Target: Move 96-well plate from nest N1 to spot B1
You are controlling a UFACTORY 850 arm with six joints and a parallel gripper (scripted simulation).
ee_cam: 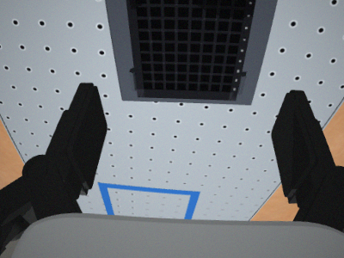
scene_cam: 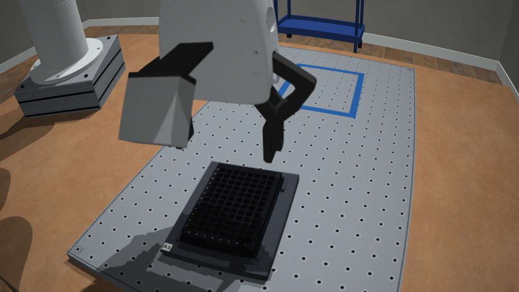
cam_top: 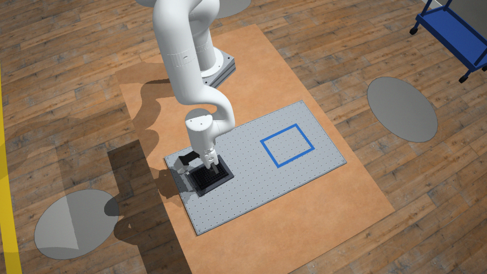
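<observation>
My hand is 90 mm above the black 96-well plate. From my hand the other things lie so: dark plate nest N1 (110 mm below).
</observation>
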